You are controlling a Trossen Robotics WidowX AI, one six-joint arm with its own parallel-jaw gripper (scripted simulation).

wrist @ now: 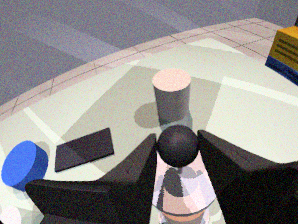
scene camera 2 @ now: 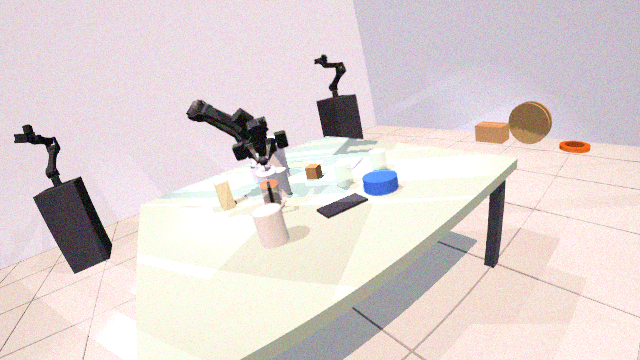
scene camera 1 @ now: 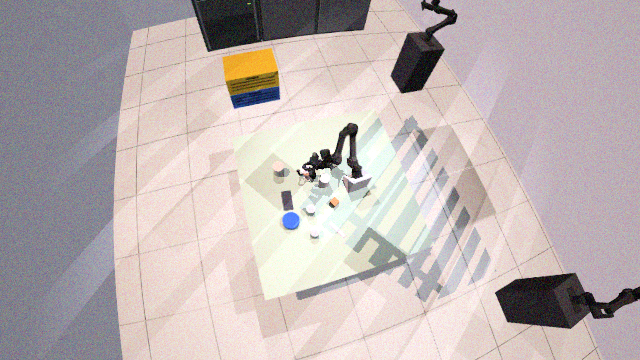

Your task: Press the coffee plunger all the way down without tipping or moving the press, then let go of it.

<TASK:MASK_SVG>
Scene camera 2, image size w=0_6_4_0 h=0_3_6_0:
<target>my gripper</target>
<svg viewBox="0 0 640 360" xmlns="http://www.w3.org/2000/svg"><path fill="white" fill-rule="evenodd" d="M286 131L274 132L275 138L267 138L265 130L267 121L264 116L246 122L251 142L244 144L242 141L233 144L232 148L236 160L242 161L248 158L254 159L259 163L255 151L266 149L269 161L274 152L278 150L276 143L278 148L288 146Z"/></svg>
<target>coffee press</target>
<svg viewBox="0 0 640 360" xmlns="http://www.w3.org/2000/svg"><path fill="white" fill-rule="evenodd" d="M261 156L258 161L260 165L264 166L257 168L254 173L263 201L262 206L278 204L282 209L284 200L281 198L276 168L273 165L266 165L268 158Z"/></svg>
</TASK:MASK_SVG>
